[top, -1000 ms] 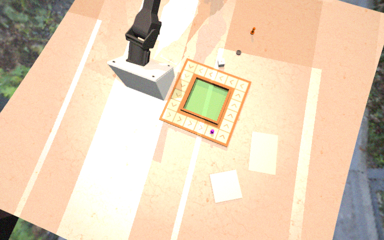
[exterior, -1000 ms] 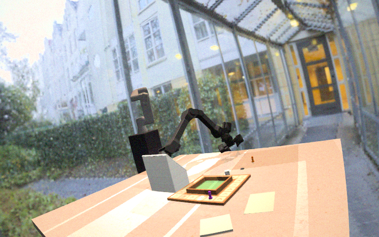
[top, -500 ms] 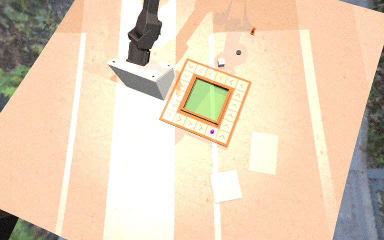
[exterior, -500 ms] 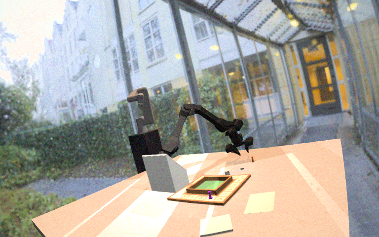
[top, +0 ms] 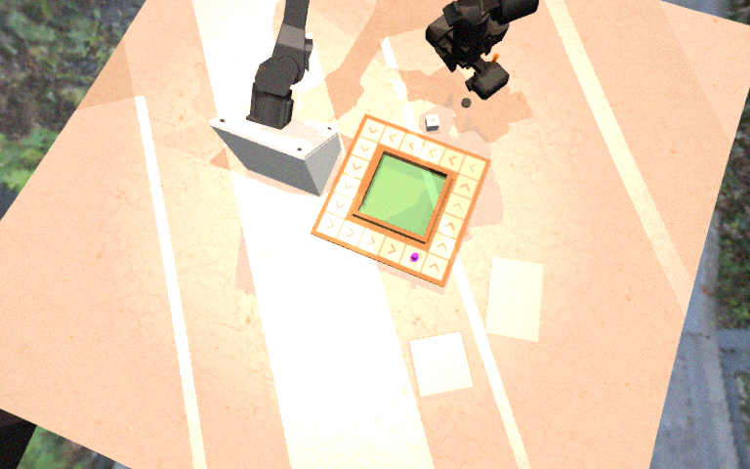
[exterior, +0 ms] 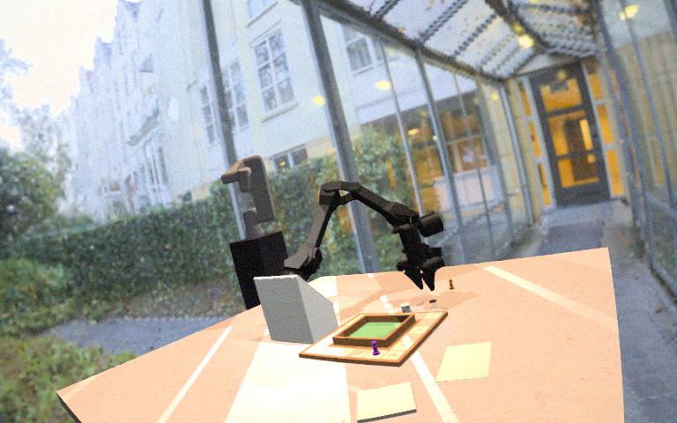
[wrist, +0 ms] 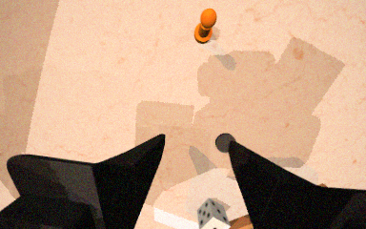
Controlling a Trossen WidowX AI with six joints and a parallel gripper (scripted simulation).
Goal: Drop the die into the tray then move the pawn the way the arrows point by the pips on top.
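Right now my gripper tip is 20 mm short of the dark disc, 30 mm to the left of it and 30 mm above it. Also, from my gripper tip: green tray 60 mm behind, 280 mm to the right, 20 mm below; then orange pawn 60 mm ahead, 80 mm to the left, 10 mm below; then white die 40 mm behind, 100 mm to the right, 20 mm below.
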